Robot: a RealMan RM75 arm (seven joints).
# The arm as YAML. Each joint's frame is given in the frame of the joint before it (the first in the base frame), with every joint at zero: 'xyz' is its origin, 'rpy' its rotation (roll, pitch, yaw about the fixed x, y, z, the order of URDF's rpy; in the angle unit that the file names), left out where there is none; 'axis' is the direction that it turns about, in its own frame. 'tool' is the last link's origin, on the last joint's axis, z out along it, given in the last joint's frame.
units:
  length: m
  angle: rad
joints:
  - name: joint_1
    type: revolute
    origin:
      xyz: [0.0, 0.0, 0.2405]
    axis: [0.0, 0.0, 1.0]
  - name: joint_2
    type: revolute
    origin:
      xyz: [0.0, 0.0, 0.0]
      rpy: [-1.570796, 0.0, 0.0]
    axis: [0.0, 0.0, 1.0]
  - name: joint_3
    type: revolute
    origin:
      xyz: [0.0, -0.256, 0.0]
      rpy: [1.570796, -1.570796, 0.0]
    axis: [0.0, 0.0, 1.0]
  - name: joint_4
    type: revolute
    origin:
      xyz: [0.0, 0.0, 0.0]
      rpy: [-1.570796, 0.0, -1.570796]
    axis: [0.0, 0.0, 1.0]
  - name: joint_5
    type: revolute
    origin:
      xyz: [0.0, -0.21, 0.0]
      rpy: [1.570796, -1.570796, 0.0]
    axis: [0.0, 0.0, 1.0]
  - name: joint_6
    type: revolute
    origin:
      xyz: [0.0, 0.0, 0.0]
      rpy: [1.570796, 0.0, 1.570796]
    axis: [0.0, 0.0, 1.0]
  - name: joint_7
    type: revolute
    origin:
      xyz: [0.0, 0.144, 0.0]
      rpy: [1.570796, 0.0, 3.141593]
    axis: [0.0, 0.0, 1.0]
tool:
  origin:
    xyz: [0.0, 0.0, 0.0]
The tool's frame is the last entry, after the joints.
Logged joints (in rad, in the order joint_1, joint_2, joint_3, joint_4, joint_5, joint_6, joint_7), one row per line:
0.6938 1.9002 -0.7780 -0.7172 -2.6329 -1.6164 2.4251
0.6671 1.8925 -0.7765 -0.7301 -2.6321 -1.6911 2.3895
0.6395 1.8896 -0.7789 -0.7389 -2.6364 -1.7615 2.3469
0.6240 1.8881 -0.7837 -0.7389 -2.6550 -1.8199 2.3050
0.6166 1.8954 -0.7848 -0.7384 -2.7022 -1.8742 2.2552
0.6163 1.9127 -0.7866 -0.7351 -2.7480 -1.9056 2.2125
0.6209 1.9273 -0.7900 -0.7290 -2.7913 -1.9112 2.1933
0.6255 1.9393 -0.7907 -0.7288 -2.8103 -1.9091 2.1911
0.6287 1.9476 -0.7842 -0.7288 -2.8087 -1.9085 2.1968
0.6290 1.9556 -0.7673 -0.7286 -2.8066 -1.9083 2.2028
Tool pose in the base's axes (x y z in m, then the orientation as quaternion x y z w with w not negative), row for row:
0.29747 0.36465 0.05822 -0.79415 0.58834 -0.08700 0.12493
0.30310 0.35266 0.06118 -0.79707 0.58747 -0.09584 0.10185
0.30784 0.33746 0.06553 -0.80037 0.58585 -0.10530 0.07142
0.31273 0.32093 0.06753 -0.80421 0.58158 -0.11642 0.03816
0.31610 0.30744 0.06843 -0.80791 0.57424 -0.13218 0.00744
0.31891 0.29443 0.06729 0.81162 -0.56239 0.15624 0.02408
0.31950 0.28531 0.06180 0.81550 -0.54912 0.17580 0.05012
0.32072 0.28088 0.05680 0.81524 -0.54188 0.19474 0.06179
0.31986 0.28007 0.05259 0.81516 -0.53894 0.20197 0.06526
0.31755 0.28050 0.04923 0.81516 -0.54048 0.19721 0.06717
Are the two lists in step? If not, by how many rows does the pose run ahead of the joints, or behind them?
The pose runs 1 row behind the joints: the pose in row i belongs to the joints in row i - 1.
